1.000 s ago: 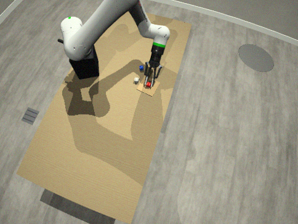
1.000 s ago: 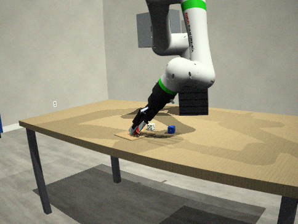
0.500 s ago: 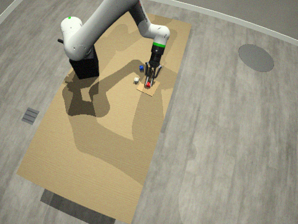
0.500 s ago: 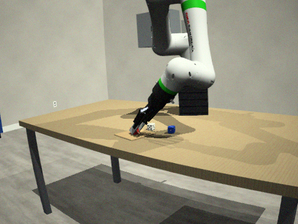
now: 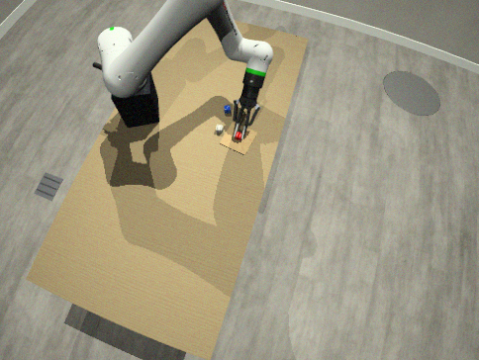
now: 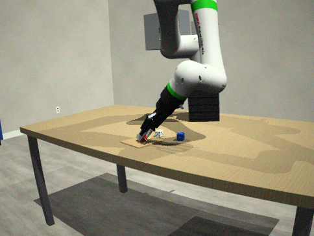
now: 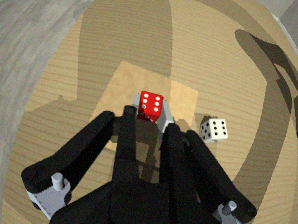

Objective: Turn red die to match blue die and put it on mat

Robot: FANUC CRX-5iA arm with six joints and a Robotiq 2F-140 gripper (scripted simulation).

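The red die is 2 cm to the right of my hand and 2 cm below it. Round my hand: blue die (12 cm behind, 10 cm to the left, 2 cm below); tan mat (4 cm below, 2 cm to the right); white die (10 cm behind, 2 cm to the right, 2 cm below).
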